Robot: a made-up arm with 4 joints. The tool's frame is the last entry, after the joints.
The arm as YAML. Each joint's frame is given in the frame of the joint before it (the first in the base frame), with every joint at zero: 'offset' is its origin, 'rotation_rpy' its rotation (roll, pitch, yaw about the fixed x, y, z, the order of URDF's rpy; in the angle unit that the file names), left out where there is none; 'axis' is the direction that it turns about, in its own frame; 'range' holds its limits. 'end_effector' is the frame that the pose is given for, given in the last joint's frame.
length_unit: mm
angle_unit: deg
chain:
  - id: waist
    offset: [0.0, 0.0, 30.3]
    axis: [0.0, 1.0, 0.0]
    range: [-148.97, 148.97]
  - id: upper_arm
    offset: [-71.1, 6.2, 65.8]
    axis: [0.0, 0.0, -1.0]
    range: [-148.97, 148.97]
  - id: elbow
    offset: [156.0, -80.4, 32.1]
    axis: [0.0, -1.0, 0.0]
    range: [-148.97, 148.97]
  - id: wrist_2
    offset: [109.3, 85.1, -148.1]
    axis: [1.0, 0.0, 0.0]
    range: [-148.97, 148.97]
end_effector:
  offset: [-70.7, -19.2, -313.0]
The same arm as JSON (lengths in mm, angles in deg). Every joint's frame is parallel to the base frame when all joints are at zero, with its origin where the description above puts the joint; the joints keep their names.
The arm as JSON. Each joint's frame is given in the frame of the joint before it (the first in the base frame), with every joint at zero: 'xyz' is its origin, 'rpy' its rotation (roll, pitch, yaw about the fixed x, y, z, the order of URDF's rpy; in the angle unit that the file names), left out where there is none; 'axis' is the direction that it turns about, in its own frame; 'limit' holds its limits. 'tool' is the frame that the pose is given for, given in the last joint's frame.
{"units": {"length": "mm", "angle": "deg"}, "joints": [{"name": "waist", "type": "revolute", "origin": {"xyz": [0.0, 0.0, 30.3]}, "axis": [0.0, 1.0, 0.0], "limit": {"lower": -148.97, "upper": 148.97}}, {"name": "upper_arm", "type": "revolute", "origin": {"xyz": [-71.1, 6.2, 65.8]}, "axis": [0.0, 0.0, -1.0], "limit": {"lower": -148.97, "upper": 148.97}}, {"name": "elbow", "type": "revolute", "origin": {"xyz": [156.0, -80.4, 32.1]}, "axis": [0.0, -1.0, 0.0], "limit": {"lower": -148.97, "upper": 148.97}}, {"name": "wrist_2", "type": "revolute", "origin": {"xyz": [109.3, 85.1, -148.1]}, "axis": [1.0, 0.0, 0.0], "limit": {"lower": -148.97, "upper": 148.97}}], "tool": {"origin": {"xyz": [-70.7, -19.2, -313.0]}}}
